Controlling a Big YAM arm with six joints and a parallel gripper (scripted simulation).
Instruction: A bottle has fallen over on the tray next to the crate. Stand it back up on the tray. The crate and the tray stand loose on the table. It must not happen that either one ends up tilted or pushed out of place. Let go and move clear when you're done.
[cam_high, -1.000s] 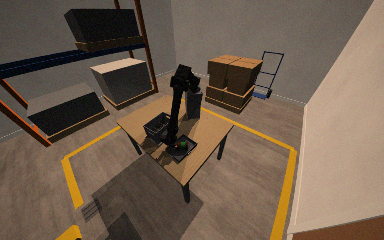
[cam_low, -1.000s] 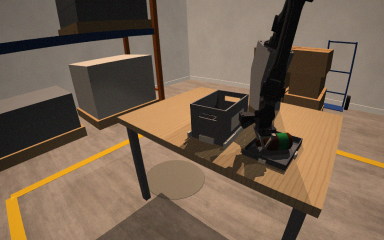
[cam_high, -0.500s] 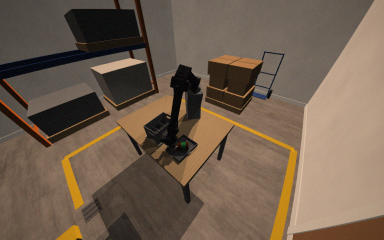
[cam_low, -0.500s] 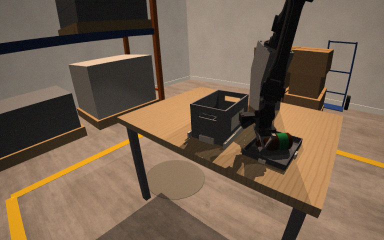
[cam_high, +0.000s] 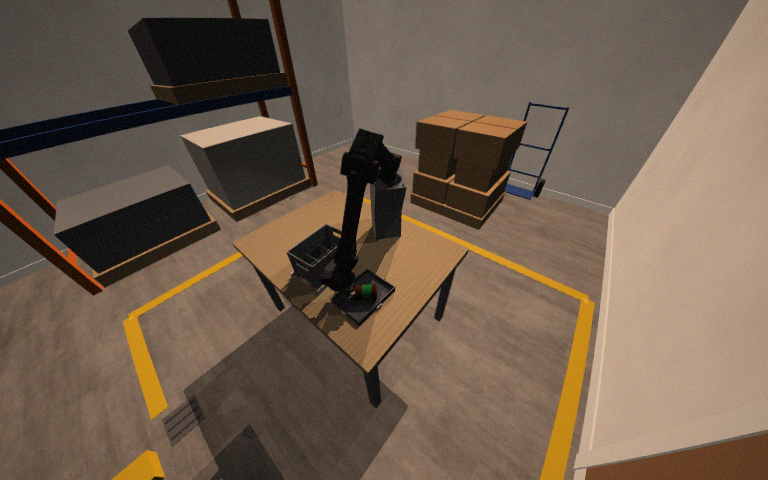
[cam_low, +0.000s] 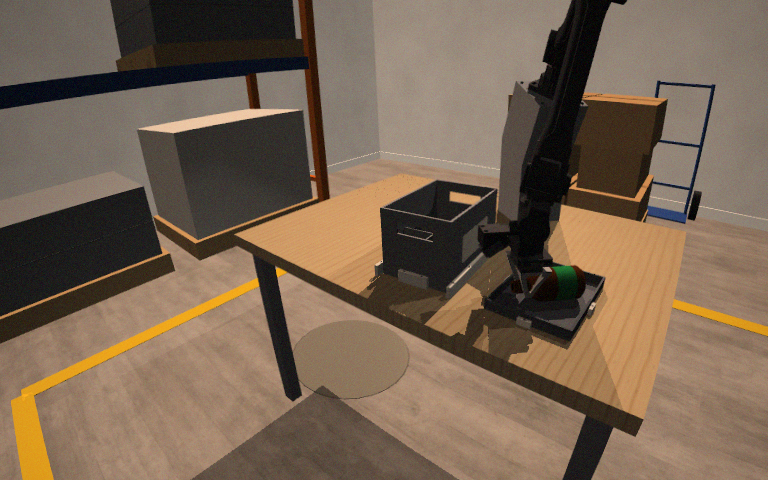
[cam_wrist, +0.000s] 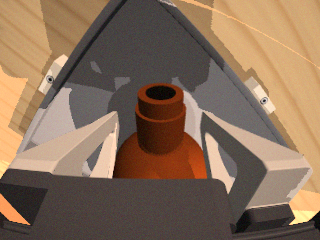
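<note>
Right now the brown bottle is 4 cm behind my hand and 3 cm to the left of it. Also, from my hand: tray (6 cm behind, 3 cm to the left, 3 cm below); then dark crate (26 cm to the right, 4 cm above, 1 cm behind).
</note>
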